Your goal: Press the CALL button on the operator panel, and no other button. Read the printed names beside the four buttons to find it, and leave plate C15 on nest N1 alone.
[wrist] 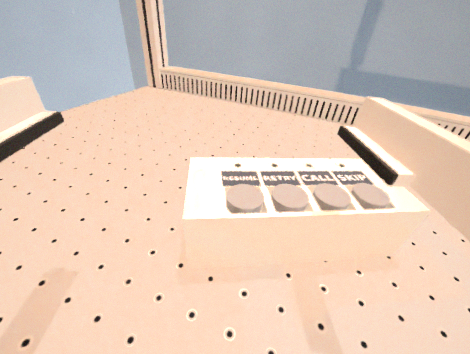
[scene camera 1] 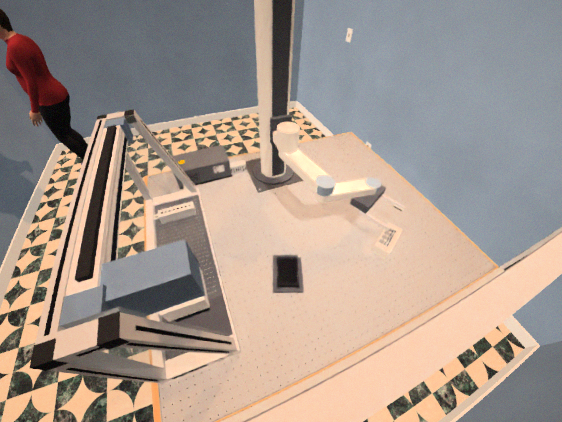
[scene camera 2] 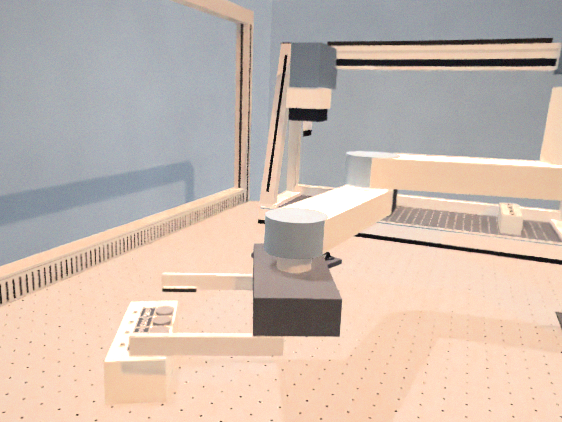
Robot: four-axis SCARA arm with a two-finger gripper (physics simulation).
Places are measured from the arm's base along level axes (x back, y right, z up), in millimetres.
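Pixels of known places: gripper, fingertip midpoint: [wrist: 205, 106] [scene camera 1: 397, 218] [scene camera 2: 148, 307]; arm's base, origin of the base link: [scene camera 1: 273, 172].
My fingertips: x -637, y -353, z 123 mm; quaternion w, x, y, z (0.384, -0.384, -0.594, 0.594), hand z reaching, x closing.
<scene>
Ahead of a thing's pixels: the offset from my fingertips to its top centre. "spot": to the spot under its first point.
The pale operator panel {dx -44, dy +55, dz -55 mm} [scene camera 1: 389, 248] [scene camera 2: 135, 382] [wrist: 305, 237] sits on the perforated table. In the wrist view its buttons from left to right are RESUME {dx -7, dy +24, dz -55 mm} [wrist: 244, 197], RETRY {dx -22, dy +50, dz -55 mm} [wrist: 290, 197], CALL {dx -36, dy +77, dz -55 mm} [wrist: 331, 196] and SKIP {dx -50, dy +103, dz -55 mm} [wrist: 370, 195], with names printed behind them. My gripper [scene camera 1: 393, 217] [scene camera 2: 147, 313] [wrist: 205, 106] is open and empty. One finger reaches across the panel's SKIP end and the other is well off the RESUME side. Whether the finger touches the panel cannot be told. A dark rectangular piece {dx -7, dy +542, dz -84 mm} [scene camera 1: 287, 272] lies mid-table; its name is unreadable.
A gantry frame {spot: dx -202, dy +937, dz +390 mm} [scene camera 1: 116, 330] with a blue-grey box {spot: dx -112, dy +888, dz +377 mm} [scene camera 1: 150, 272] stands at the left in scene camera 1. A dark grey box {spot: dx +686, dy +732, dz +4 mm} [scene camera 1: 205, 164] is near the arm's column [scene camera 1: 265, 90]. A slotted rail [scene camera 2: 125, 250] [wrist: 250, 95] runs along the table edge. A person [scene camera 1: 37, 70] stands beyond the gantry.
</scene>
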